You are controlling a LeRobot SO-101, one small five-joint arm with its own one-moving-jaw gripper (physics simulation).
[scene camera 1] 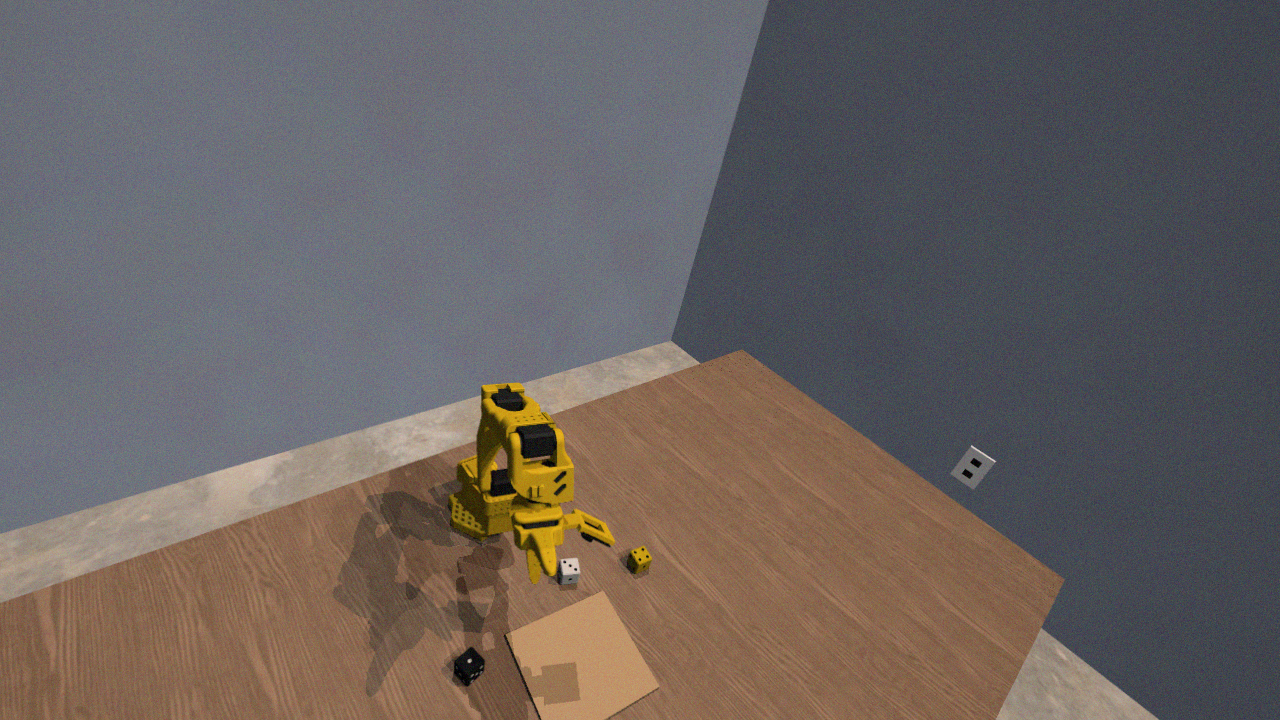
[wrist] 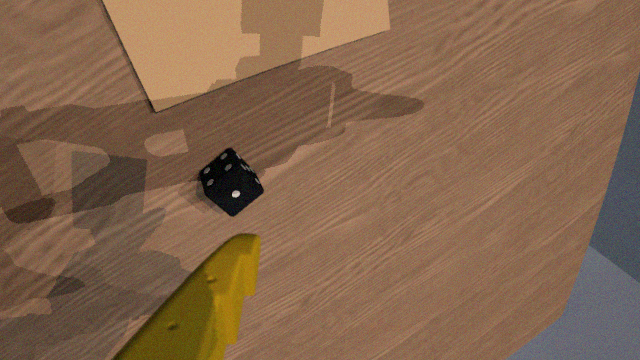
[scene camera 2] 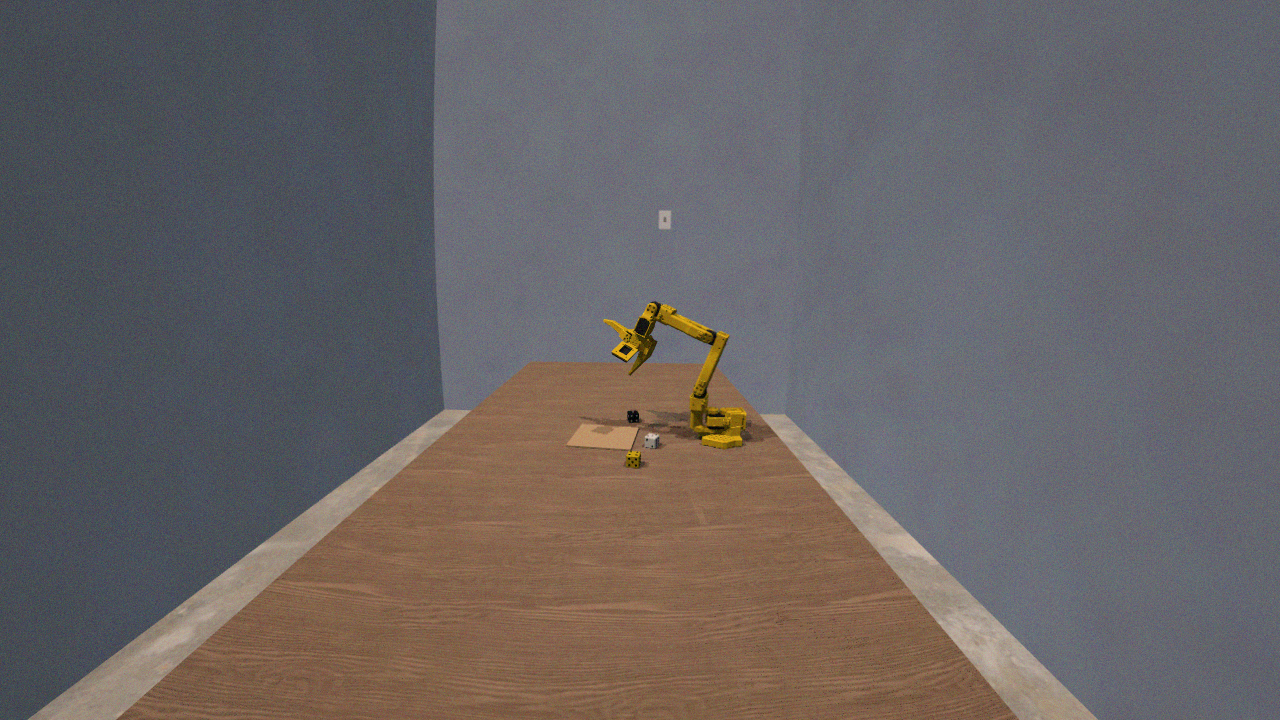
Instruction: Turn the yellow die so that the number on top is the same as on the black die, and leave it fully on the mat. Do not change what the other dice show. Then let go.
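Places are measured from the arm's base along level axes (x left, y back, z up), in centimetres.
Pixels of known places: hand at its tool point: (scene camera 1: 535, 580) (wrist: 258, 257) (scene camera 2: 629, 372); arm's base at its link origin: (scene camera 1: 493, 519) (scene camera 2: 711, 439).
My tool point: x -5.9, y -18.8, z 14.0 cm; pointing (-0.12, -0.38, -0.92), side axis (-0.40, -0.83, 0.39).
For each thing: its top centre in the pictures, then the offset to it from my tool point.
- yellow die at its top centre: (scene camera 1: 641, 554) (scene camera 2: 633, 453) dx +19.7, dy +1.3, dz -11.5 cm
- mat at its top centre: (scene camera 1: 581, 660) (scene camera 2: 604, 435) dx +4.9, dy -5.4, dz -13.6 cm
- black die at its top centre: (wrist: 236, 194) (scene camera 1: 469, 660) (scene camera 2: 633, 411) dx -6.6, dy +1.0, dz -11.5 cm
- white die at its top centre: (scene camera 1: 570, 565) (scene camera 2: 652, 435) dx +10.0, dy +5.2, dz -11.5 cm
The yellow die (scene camera 1: 639, 559) (scene camera 2: 633, 460) stands on the bare table, apart from the mat (scene camera 1: 617, 653) (scene camera 2: 586, 440) (wrist: 175, 50); its top seems to show four pips in scene camera 1. The black die (scene camera 1: 469, 666) (scene camera 2: 632, 416) (wrist: 231, 182) stands on the table beside the mat, with one pip on top. My gripper (scene camera 1: 580, 558) (scene camera 2: 618, 347) is fully open and empty, high above the table. In the wrist view one notched jaw shows, its tip drawn just below the black die. The yellow die does not show in the wrist view.
A white die (scene camera 1: 568, 571) (scene camera 2: 651, 440) stands on the table between the arm's base and the mat, near the yellow die, with three pips on top. The arm's shadow falls across the mat and table. The table's edge shows at the right in the wrist view.
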